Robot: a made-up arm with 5 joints. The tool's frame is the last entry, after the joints. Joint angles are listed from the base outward.
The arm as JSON. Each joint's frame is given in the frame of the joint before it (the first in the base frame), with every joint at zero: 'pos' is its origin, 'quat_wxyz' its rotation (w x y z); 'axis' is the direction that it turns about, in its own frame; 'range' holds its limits. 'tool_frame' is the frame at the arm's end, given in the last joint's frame.
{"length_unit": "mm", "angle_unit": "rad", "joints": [
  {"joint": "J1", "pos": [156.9, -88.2, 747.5], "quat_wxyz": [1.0, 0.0, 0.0, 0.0], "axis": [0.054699, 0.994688, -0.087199], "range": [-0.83, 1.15]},
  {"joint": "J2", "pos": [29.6, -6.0, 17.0], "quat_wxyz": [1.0, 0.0, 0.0, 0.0], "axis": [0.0, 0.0, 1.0], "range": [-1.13, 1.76]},
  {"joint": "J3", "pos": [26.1, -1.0, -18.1], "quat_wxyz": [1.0, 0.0, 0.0, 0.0], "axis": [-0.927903, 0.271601, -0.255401], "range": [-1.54, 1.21]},
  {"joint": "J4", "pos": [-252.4, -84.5, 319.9], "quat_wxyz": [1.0, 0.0, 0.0, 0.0], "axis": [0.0, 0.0, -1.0], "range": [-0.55, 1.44]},
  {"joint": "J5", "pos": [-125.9, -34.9, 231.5], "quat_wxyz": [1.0, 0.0, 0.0, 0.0], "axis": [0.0, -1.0, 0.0], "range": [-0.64, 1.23]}
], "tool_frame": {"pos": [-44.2, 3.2, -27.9], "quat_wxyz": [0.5, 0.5, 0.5, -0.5]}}
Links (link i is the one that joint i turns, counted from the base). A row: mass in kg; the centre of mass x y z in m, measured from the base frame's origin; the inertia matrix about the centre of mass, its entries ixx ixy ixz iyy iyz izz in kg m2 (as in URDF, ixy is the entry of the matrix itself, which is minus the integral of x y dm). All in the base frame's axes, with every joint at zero. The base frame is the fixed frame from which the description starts. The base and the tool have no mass.
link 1: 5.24; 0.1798 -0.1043 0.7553; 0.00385 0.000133 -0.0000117 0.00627 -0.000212 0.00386
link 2: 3.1; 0.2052 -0.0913 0.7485; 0.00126 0 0 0.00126 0 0.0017
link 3: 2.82; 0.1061 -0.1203 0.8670; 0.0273 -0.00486 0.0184 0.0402 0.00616 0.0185
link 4: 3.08; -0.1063 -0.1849 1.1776; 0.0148 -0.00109 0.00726 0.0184 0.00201 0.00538
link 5: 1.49; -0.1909 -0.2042 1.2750; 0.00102 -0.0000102 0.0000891 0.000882 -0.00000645 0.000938
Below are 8 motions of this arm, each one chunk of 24 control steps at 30 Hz.
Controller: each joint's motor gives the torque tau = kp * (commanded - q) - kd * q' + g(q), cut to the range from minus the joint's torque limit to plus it. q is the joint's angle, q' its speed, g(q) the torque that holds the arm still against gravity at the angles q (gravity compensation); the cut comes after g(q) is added. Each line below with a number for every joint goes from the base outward.
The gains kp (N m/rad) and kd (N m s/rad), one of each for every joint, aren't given. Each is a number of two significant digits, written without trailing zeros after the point. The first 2 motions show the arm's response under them.
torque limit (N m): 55 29 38 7.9 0.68
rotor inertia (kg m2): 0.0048 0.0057 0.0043 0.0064 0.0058
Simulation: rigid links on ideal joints. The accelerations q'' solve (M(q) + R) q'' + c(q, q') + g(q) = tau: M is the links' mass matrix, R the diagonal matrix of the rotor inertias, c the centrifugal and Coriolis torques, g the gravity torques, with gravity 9.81 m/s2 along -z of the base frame. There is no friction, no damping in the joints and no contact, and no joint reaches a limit. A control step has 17 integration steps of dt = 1/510 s. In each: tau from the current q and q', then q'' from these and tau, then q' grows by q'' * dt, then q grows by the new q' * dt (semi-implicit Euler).
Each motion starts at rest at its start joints. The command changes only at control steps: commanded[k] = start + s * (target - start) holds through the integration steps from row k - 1 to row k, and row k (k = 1, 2, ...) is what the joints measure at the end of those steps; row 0 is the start. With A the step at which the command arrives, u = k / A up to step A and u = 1 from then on. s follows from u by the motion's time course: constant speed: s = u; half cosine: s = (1 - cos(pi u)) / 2; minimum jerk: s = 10 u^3 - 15 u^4 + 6 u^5; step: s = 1 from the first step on.
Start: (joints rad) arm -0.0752 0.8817 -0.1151 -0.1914 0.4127
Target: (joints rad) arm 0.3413 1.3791 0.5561 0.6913 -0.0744
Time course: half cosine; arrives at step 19
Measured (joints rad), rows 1 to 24:
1: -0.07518 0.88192 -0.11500 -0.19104 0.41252
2: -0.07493 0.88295 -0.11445 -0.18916 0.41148
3: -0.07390 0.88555 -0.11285 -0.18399 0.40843
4: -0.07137 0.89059 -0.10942 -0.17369 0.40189
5: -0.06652 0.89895 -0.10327 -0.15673 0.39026
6: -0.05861 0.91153 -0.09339 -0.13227 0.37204
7: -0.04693 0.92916 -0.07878 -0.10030 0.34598
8: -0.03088 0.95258 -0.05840 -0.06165 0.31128
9: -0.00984 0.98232 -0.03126 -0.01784 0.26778
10: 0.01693 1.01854 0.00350 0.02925 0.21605
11: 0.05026 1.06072 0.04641 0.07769 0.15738
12: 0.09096 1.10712 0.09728 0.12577 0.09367
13: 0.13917 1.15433 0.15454 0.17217 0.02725
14: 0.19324 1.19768 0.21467 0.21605 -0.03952
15: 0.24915 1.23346 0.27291 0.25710 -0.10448
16: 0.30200 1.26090 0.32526 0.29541 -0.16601
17: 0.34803 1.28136 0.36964 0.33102 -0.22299
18: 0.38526 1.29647 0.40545 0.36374 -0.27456
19: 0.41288 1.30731 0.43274 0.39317 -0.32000
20: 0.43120 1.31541 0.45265 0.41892 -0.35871
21: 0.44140 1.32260 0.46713 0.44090 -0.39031
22: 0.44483 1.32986 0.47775 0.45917 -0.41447
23: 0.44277 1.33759 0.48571 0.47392 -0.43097
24: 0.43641 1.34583 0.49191 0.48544 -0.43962
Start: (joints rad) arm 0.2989 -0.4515 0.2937 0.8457 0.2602
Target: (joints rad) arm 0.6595 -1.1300 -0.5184 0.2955 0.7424
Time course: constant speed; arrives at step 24
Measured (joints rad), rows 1 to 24:
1: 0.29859 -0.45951 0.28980 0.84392 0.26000
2: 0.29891 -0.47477 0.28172 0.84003 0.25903
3: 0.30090 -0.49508 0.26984 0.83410 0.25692
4: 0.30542 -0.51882 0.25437 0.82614 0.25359
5: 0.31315 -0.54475 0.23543 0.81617 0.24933
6: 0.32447 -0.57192 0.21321 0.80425 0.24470
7: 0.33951 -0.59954 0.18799 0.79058 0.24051
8: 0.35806 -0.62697 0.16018 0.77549 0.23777
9: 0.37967 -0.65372 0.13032 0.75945 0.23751
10: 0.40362 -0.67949 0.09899 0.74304 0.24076
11: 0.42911 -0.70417 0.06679 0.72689 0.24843
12: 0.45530 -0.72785 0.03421 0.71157 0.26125
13: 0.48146 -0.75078 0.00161 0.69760 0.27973
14: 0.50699 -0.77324 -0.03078 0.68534 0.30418
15: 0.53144 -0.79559 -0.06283 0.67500 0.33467
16: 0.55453 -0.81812 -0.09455 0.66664 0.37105
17: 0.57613 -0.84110 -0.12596 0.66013 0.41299
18: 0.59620 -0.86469 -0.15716 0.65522 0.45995
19: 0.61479 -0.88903 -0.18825 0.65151 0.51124
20: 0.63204 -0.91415 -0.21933 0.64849 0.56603
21: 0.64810 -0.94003 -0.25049 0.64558 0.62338
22: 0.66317 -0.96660 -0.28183 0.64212 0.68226
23: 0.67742 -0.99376 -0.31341 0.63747 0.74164
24: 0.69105 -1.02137 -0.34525 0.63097 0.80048
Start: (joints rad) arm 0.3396 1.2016 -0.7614 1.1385 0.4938
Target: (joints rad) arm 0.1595 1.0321 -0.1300 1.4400 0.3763
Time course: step
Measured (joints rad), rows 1 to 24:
1: 0.36646 1.20419 -0.73356 1.10092 0.50475
2: 0.38287 1.21111 -0.69771 1.02765 0.53377
3: 0.38389 1.22038 -0.66015 0.93221 0.57498
4: 0.37444 1.22977 -0.62064 0.82301 0.62216
5: 0.35861 1.23748 -0.57966 0.70870 0.66983
6: 0.33962 1.24239 -0.53804 0.59795 0.71389
7: 0.31981 1.24415 -0.49669 0.49895 0.75185
8: 0.30068 1.24296 -0.45633 0.41849 0.78268
9: 0.28305 1.23922 -0.41750 0.36123 0.80635
10: 0.26726 1.23316 -0.38059 0.32935 0.82320
11: 0.25333 1.22464 -0.34594 0.32276 0.83346
12: 0.24110 1.21315 -0.31397 0.33971 0.83694
13: 0.23015 1.19799 -0.28511 0.37729 0.83280
14: 0.21979 1.17871 -0.25974 0.43180 0.81955
15: 0.20906 1.15544 -0.23794 0.49894 0.79530
16: 0.19700 1.12918 -0.21920 0.57409 0.75821
17: 0.18302 1.10152 -0.20251 0.65288 0.70707
18: 0.16712 1.07408 -0.18659 0.73181 0.64167
19: 0.14980 1.04807 -0.17038 0.80859 0.56278
20: 0.13182 1.02414 -0.15326 0.88211 0.47200
21: 0.11385 1.00250 -0.13505 0.95210 0.37146
22: 0.09644 0.98313 -0.11589 1.01874 0.26379
23: 0.08000 0.96593 -0.09606 1.08236 0.15196
24: 0.06481 0.95078 -0.07588 1.14331 0.03926

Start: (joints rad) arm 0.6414 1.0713 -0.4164 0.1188 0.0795
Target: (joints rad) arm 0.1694 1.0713 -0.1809 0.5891 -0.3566
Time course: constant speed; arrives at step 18
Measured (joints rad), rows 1 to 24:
1: 0.63695 1.07314 -0.41772 0.11823 0.07957
2: 0.62791 1.07673 -0.41980 0.11473 0.07937
3: 0.61542 1.08147 -0.42183 0.10689 0.07845
4: 0.60035 1.08693 -0.42331 0.09431 0.07634
5: 0.58332 1.09282 -0.42392 0.07732 0.07261
6: 0.56482 1.09895 -0.42349 0.05668 0.06684
7: 0.54519 1.10522 -0.42196 0.03342 0.05868
8: 0.52468 1.11159 -0.41929 0.00863 0.04784
9: 0.50349 1.11804 -0.41549 -0.01660 0.03415
10: 0.48174 1.12461 -0.41058 -0.04129 0.01749
11: 0.45952 1.13129 -0.40458 -0.06463 -0.00217
12: 0.43689 1.13810 -0.39753 -0.08601 -0.02480
13: 0.41388 1.14502 -0.38945 -0.10499 -0.05032
14: 0.39052 1.15201 -0.38039 -0.12131 -0.07864
15: 0.36681 1.15901 -0.37038 -0.13486 -0.10966
16: 0.34276 1.16593 -0.35947 -0.14562 -0.14327
17: 0.31838 1.17266 -0.34772 -0.15364 -0.17940
18: 0.29369 1.17906 -0.33520 -0.15902 -0.21797
19: 0.27276 1.18350 -0.32032 -0.16119 -0.25909
20: 0.25565 1.18570 -0.30378 -0.15840 -0.30246
21: 0.24150 1.18561 -0.28660 -0.14951 -0.34772
22: 0.22971 1.18309 -0.26961 -0.13379 -0.39456
23: 0.21979 1.17800 -0.25349 -0.11081 -0.44259
24: 0.21130 1.17033 -0.23880 -0.08033 -0.49132

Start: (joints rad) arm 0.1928 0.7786 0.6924 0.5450 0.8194
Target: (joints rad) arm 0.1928 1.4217 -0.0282 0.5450 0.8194
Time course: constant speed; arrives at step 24
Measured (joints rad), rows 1 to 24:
1: 0.19275 0.77889 0.69184 0.54788 0.81957
2: 0.19272 0.78030 0.69012 0.55765 0.82017
3: 0.19268 0.78343 0.68683 0.57649 0.82135
4: 0.19250 0.78868 0.68169 0.60515 0.82309
5: 0.19198 0.79634 0.67451 0.64333 0.82517
6: 0.19089 0.80658 0.66522 0.68995 0.82716
7: 0.18899 0.81949 0.65380 0.74341 0.82850
8: 0.18608 0.83510 0.64029 0.80177 0.82849
9: 0.18200 0.85336 0.62479 0.86286 0.82637
10: 0.17668 0.87414 0.60740 0.92437 0.82139
11: 0.17012 0.89725 0.58824 0.98394 0.81282
12: 0.16242 0.92247 0.56744 1.03921 0.80008
13: 0.15374 0.94951 0.54513 1.08799 0.78271
14: 0.14428 0.97805 0.52143 1.12828 0.76046
15: 0.13429 1.00779 0.49647 1.15844 0.73326
16: 0.12400 1.03841 0.47036 1.17729 0.70119
17: 0.11360 1.06962 0.44322 1.18413 0.66449
18: 0.10326 1.10115 0.41518 1.17878 0.62349
19: 0.09307 1.13275 0.38634 1.16158 0.57856
20: 0.08313 1.16418 0.35678 1.13324 0.53006
21: 0.07349 1.19520 0.32656 1.09483 0.47838
22: 0.06427 1.22557 0.29573 1.04769 0.42388
23: 0.05567 1.25497 0.26433 0.99335 0.36694
24: 0.04808 1.28305 0.23238 0.93360 0.30803

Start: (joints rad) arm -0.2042 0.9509 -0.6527 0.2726 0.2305
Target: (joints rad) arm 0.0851 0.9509 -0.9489 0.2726 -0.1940
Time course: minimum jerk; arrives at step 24
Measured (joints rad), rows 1 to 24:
1: -0.20417 0.95089 -0.65269 0.27262 0.23049
2: -0.20394 0.95084 -0.65266 0.27277 0.23044
3: -0.20322 0.95066 -0.65261 0.27343 0.23021
4: -0.20164 0.95026 -0.65259 0.27521 0.22961
5: -0.19881 0.94955 -0.65273 0.27897 0.22833
6: -0.19442 0.94842 -0.65324 0.28566 0.22596
7: -0.18817 0.94678 -0.65437 0.29618 0.22203
8: -0.17990 0.94455 -0.65641 0.31131 0.21599
9: -0.16953 0.94166 -0.65964 0.33155 0.20726
10: -0.15708 0.93808 -0.66434 0.35705 0.19521
11: -0.14267 0.93380 -0.67074 0.38760 0.17928
12: -0.12653 0.92886 -0.67899 0.42255 0.15895
13: -0.10898 0.92340 -0.68914 0.46091 0.13389
14: -0.09039 0.91758 -0.70116 0.50136 0.10394
15: -0.07119 0.91169 -0.71488 0.54233 0.06925
16: -0.05184 0.90603 -0.73006 0.58218 0.03025
17: -0.03281 0.90096 -0.74639 0.61921 -0.01237
18: -0.01453 0.89685 -0.76349 0.65181 -0.05765
19: 0.00257 0.89400 -0.78101 0.67855 -0.10445
20: 0.01815 0.89267 -0.79858 0.69820 -0.15155
21: 0.03193 0.89300 -0.81587 0.70976 -0.19773
22: 0.04377 0.89500 -0.83261 0.71255 -0.24184
23: 0.05363 0.89860 -0.84856 0.70618 -0.28286
24: 0.06165 0.90357 -0.86352 0.69065 -0.32001

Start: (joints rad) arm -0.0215 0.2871 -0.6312 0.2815 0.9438
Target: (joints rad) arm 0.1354 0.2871 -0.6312 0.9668 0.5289
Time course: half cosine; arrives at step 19
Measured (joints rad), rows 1 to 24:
1: -0.02132 0.28700 -0.63127 0.28155 0.94374
2: -0.02061 0.28662 -0.63157 0.28188 0.94339
3: -0.01904 0.28584 -0.63222 0.28289 0.94236
4: -0.01642 0.28464 -0.63330 0.28512 0.94014
5: -0.01262 0.28308 -0.63485 0.28915 0.93613
6: -0.00760 0.28124 -0.63685 0.29552 0.92970
7: -0.00135 0.27925 -0.63926 0.30472 0.92023
8: 0.00604 0.27725 -0.64201 0.31709 0.90716
9: 0.01449 0.27537 -0.64498 0.33284 0.89007
10: 0.02383 0.27375 -0.64807 0.35204 0.86867
11: 0.03389 0.27250 -0.65112 0.37460 0.84284
12: 0.04445 0.27171 -0.65399 0.40031 0.81270
13: 0.05529 0.27145 -0.65653 0.42887 0.77855
14: 0.06618 0.27177 -0.65862 0.45991 0.74091
15: 0.07686 0.27271 -0.66012 0.49300 0.70052
16: 0.08710 0.27427 -0.66093 0.52772 0.65823
17: 0.09667 0.27644 -0.66098 0.56365 0.61506
18: 0.10537 0.27921 -0.66023 0.60036 0.57211
19: 0.11301 0.28254 -0.65866 0.63748 0.53049
20: 0.11958 0.28628 -0.65635 0.67463 0.49130
21: 0.12530 0.29016 -0.65348 0.71154 0.45546
22: 0.13033 0.29394 -0.65022 0.74799 0.42366
23: 0.13479 0.29744 -0.64674 0.78390 0.39643
24: 0.13874 0.30053 -0.64314 0.81918 0.37412

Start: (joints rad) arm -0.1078 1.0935 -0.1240 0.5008 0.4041
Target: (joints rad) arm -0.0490 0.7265 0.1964 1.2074 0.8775
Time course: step
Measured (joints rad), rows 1 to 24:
1: -0.06640 1.04095 -0.11973 0.46926 0.40982
2: -0.02653 0.98758 -0.11039 0.42052 0.42959
3: -0.00115 0.95091 -0.09614 0.36934 0.46236
4: 0.01454 0.92479 -0.07848 0.32174 0.50588
5: 0.02398 0.90473 -0.05901 0.28252 0.55799
6: 0.02924 0.88815 -0.03890 0.25511 0.61672
7: 0.03158 0.87356 -0.01887 0.24151 0.68023
8: 0.03173 0.86012 0.00064 0.24249 0.74663
9: 0.03009 0.84730 0.01938 0.25783 0.81403
10: 0.02681 0.83480 0.03724 0.28654 0.88049
11: 0.02196 0.82243 0.05423 0.32713 0.94410
12: 0.01557 0.81012 0.07041 0.37777 1.00304
13: 0.00769 0.79783 0.08594 0.43648 1.05562
14: -0.00156 0.78557 0.10100 0.50126 1.10037
15: -0.01203 0.77338 0.11578 0.57020 1.13603
16: -0.02350 0.76130 0.13046 0.64157 1.16161
17: -0.03570 0.74941 0.14518 0.71382 1.17633
18: -0.04833 0.73778 0.16004 0.78565 1.17969
19: -0.06110 0.72652 0.17507 0.85597 1.17138
20: -0.07370 0.71572 0.19025 0.92391 1.15139
21: -0.08584 0.70549 0.20550 0.98876 1.11993
22: -0.09726 0.69593 0.22069 1.05002 1.07746
23: -0.10771 0.68713 0.23565 1.10732 1.02475
24: -0.11700 0.67917 0.25020 1.16043 0.96284

